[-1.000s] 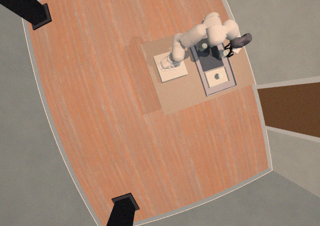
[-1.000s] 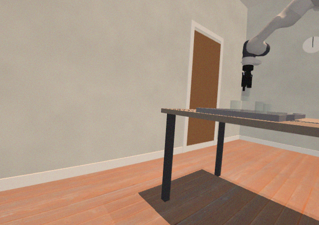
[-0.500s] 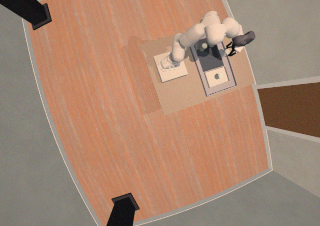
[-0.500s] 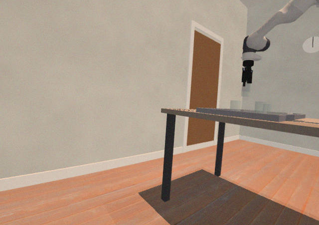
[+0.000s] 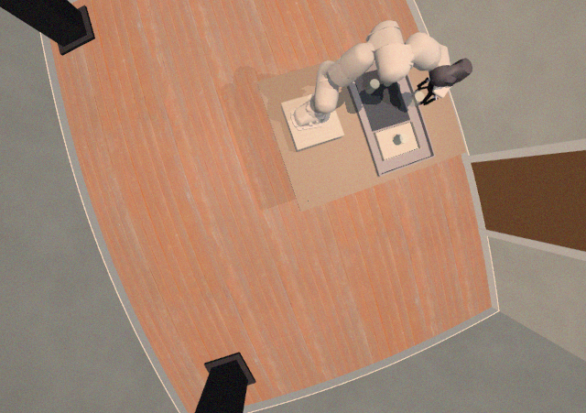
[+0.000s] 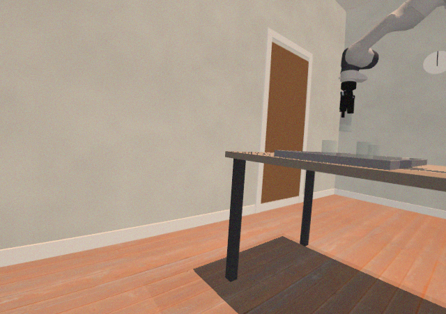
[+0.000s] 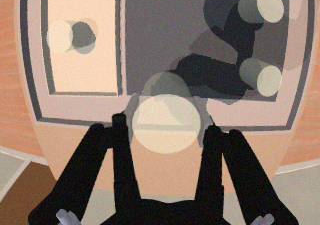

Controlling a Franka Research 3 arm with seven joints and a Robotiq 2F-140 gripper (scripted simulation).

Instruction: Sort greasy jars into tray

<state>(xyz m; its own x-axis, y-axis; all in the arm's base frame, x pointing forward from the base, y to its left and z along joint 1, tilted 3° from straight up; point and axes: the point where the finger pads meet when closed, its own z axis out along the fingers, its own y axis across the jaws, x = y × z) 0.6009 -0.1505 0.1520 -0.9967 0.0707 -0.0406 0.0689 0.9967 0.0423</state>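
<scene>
Now: hand 21 cm above the tray, 20 cm to the left of it and 10 cm past it. The rest, counted from my hand: grey drying mat 22 cm below, 12 cm to the left, 9 cm behind.
</scene>
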